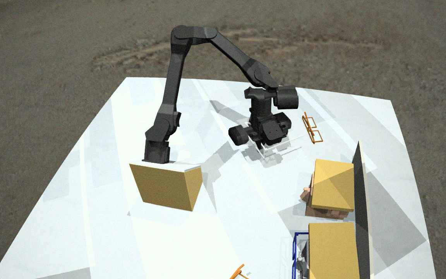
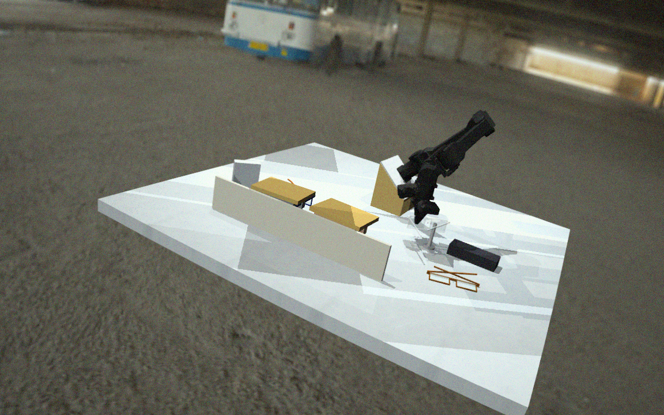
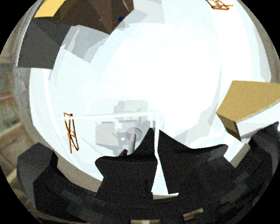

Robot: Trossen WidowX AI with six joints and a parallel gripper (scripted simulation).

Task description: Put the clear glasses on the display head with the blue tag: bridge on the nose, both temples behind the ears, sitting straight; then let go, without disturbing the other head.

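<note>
My gripper tip is 6 cm to the right of the post and 4 cm above it. Also, from my gripper tip: black box 20 cm to the left, 4 cm below, 2 cm behind; then skin-coloured display head 20 cm ahead, 16 cm to the right; then long upright wall 32 cm ahead, 28 cm to the right, 1 cm below.
</note>
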